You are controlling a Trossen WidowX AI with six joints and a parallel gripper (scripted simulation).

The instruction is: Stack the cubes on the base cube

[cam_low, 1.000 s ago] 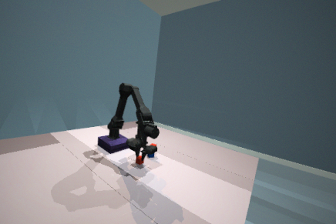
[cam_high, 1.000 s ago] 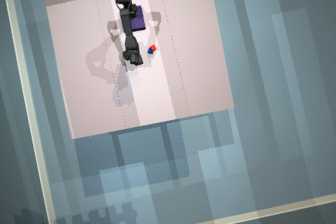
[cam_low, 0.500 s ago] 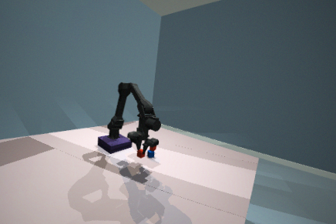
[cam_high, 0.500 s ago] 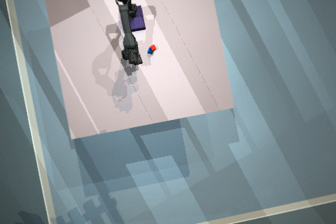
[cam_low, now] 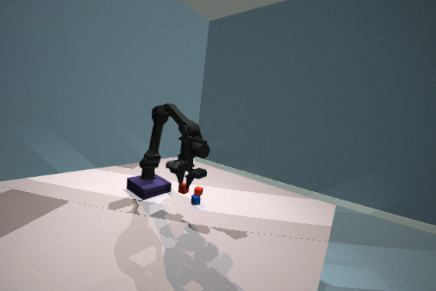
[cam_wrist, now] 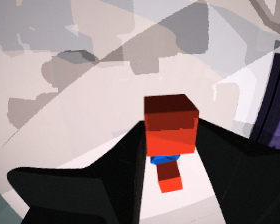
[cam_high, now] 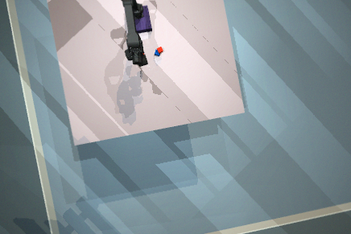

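Now: the blue cube 11 cm to the left of my gripper tip and 9 cm below it. Also, from my gripper tip: red cube (right at my gripper tip).
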